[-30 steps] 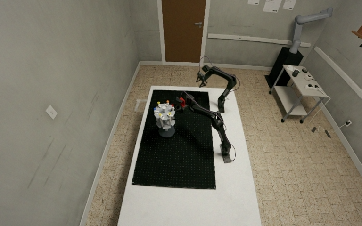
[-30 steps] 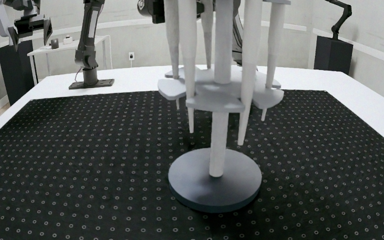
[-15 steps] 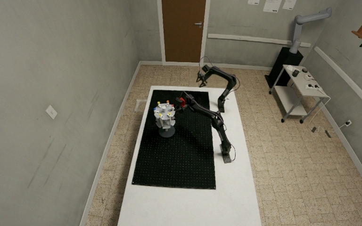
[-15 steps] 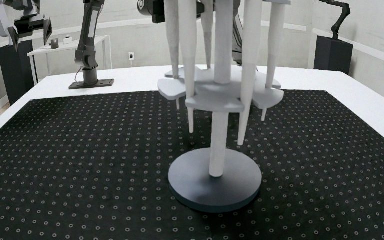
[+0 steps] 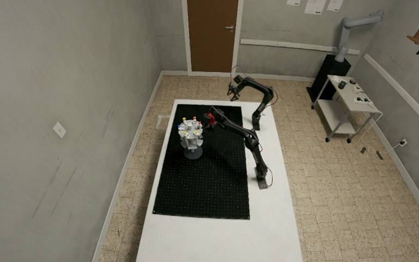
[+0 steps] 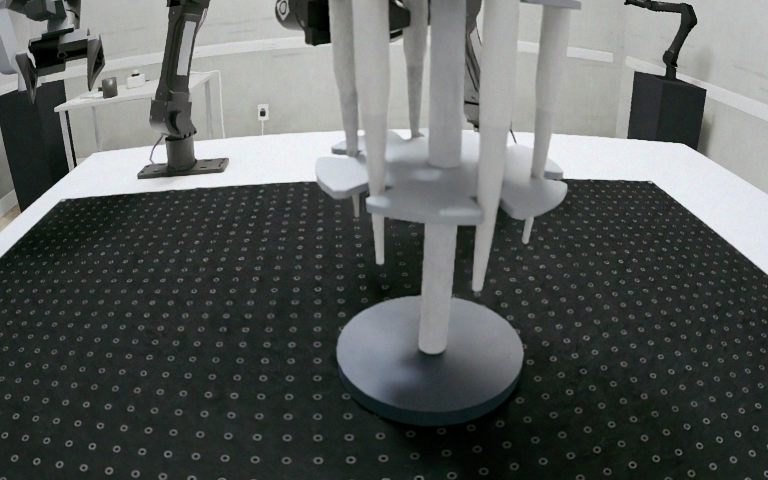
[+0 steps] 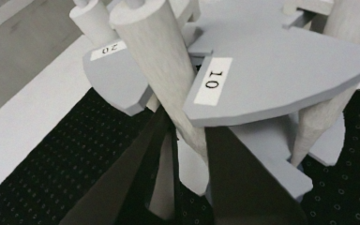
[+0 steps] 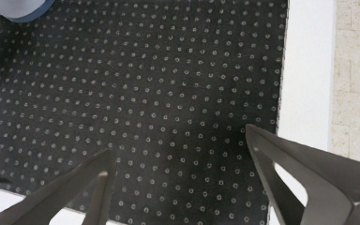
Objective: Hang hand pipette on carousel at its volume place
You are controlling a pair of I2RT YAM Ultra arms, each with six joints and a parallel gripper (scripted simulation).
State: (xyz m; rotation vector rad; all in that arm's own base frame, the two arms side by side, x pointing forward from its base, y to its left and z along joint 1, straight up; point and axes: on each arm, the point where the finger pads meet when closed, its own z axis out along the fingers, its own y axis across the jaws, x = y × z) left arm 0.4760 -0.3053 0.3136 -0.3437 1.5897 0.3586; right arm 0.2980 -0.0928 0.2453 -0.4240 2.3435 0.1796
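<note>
Now: left hand 20 mm short of the white pipette and 20 mm above it.
</note>
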